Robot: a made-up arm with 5 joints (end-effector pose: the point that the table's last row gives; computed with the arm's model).
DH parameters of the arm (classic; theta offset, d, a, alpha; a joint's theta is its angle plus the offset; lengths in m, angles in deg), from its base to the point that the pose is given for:
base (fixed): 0 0.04 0 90
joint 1: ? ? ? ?
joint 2: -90 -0.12 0.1 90
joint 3: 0 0.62 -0.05 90
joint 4: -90 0.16 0.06 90
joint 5: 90 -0.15 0.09 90
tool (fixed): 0 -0.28 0 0
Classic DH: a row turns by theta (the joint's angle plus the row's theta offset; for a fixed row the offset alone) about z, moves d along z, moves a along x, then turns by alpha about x.
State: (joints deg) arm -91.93 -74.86 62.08 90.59 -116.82
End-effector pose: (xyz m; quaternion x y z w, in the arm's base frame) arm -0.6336 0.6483 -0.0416 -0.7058 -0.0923 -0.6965 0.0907
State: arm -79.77 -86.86 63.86 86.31 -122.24
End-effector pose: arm -0.4640 0.7617 -0.0987 -0.6809 -0.0159 -0.7306 0.0480
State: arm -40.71 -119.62 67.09 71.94 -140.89
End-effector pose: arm -0.0503 0.8442 0.0818 -0.5170 0.2077 -0.8221 0.1175
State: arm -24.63 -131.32 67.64 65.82 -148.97
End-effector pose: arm -0.0211 0.7889 0.2252 -0.4215 0.2501 -0.8464 0.2085
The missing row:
joint 1: 90 -0.04 0.08 -90
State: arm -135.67 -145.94 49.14 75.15 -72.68
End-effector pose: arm 0.0315 0.8533 -0.5362 0.5372 -0.0386 0.7427 0.3980
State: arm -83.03 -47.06 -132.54 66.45 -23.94
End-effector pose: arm -0.4517 0.6889 0.2074 0.9255 0.2429 0.2664 0.1159
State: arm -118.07 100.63 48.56 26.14 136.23
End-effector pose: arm 0.3100 -0.4320 -0.0405 0.5157 -0.8004 0.2690 0.1452
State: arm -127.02 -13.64 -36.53 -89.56 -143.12
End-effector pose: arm -0.2879 0.5032 0.1375 0.5510 -0.3480 0.2747 0.7069
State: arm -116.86 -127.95 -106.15 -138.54 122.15
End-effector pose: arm 0.2466 0.7072 0.0112 -0.0301 0.8074 -0.5497 0.2122
